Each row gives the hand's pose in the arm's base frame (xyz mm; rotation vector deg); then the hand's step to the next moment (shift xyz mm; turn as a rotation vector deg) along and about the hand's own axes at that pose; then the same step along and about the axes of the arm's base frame.
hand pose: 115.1 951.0 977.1 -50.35 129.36 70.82
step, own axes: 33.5 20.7 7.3 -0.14 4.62 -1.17
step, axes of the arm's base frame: -37.9 3.7 -12.4 -3.20 0.92 3.41
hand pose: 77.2 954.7 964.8 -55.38 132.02 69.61
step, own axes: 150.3 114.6 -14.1 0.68 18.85 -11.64
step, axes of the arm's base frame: -187.1 -26.8 -14.3 -13.93 -2.42 17.07
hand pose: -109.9 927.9 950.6 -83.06 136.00 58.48
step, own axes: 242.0 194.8 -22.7 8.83 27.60 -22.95
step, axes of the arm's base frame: -282.3 -131.4 -8.7 -23.25 -12.90 25.68
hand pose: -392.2 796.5 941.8 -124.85 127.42 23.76
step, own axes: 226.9 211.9 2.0 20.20 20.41 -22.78
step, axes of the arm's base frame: -217.0 -222.0 -4.1 -16.64 -24.06 22.08
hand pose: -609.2 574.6 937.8 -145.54 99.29 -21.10
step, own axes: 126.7 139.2 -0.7 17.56 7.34 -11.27
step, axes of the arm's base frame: -83.3 -168.8 -1.4 -3.10 -17.86 12.68
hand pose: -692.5 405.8 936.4 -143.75 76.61 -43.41
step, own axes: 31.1 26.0 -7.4 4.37 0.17 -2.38
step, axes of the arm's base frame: -8.2 -39.8 6.6 0.64 -3.52 3.46
